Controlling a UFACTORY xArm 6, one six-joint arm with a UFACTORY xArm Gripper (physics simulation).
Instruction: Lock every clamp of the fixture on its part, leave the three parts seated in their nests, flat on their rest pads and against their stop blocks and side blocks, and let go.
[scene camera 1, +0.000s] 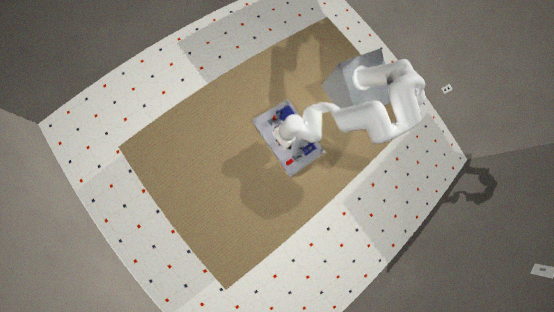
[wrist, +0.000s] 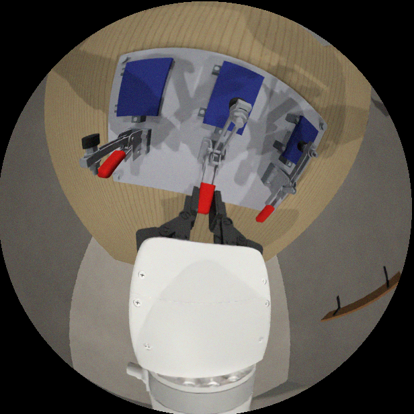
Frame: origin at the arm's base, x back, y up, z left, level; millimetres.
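Where they show: gripper, fingertip midpoint: (scene camera 1: 279, 141); arm's base at its link origin: (scene camera 1: 361, 78).
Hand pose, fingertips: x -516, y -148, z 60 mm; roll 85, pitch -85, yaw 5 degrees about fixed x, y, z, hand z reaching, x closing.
Note:
Things, the pixels of their top centre, and the offset from my fingertips. "pt": a spot on its surface instead. Level surfaces: height alone.
- fixture plate at a spot on its surface: (scene camera 1: 292, 171) pt dx -10, dy -51, dz +158 mm
- left part at its top centre: (scene camera 1: 285, 113) dx +118, dy -29, dz -115 mm
- red handle at its top centre: (scene camera 1: 290, 161) dx -7, dy -3, dz +110 mm
- wooden table top at its surface level: dy -65 mm
The fixture plate (scene camera 1: 292, 171) (wrist: 175, 167) bears three blue parts. The middle part (wrist: 232, 92) has the middle clamp's arm (wrist: 231, 125) reaching over it, its tip above a dark pad; contact is unclear. My gripper (wrist: 204, 196) is shut on that clamp's red handle (wrist: 206, 199), which points towards the wrist. The left part (scene camera 1: 287, 111) (wrist: 145, 87) is uncovered; its clamp (wrist: 112, 147) is swung back, black pad (wrist: 90, 141) away from the part. The right, smaller part (scene camera 1: 308, 148) (wrist: 300, 137) has its clamp's arm (wrist: 304, 162) over it, red handle (scene camera 1: 289, 162) (wrist: 265, 213) outward. In the scene view the arm hides the fingers.
Small stop blocks (wrist: 217, 69) (wrist: 138, 119) stand beside the parts. The left and right clamps flank my gripper. The fixture lies on a wooden table top (scene camera 1: 200, 165) (wrist: 80, 190). The robot's white arm (scene camera 1: 360, 120) reaches over the fixture from the grey base block (scene camera 1: 340, 82).

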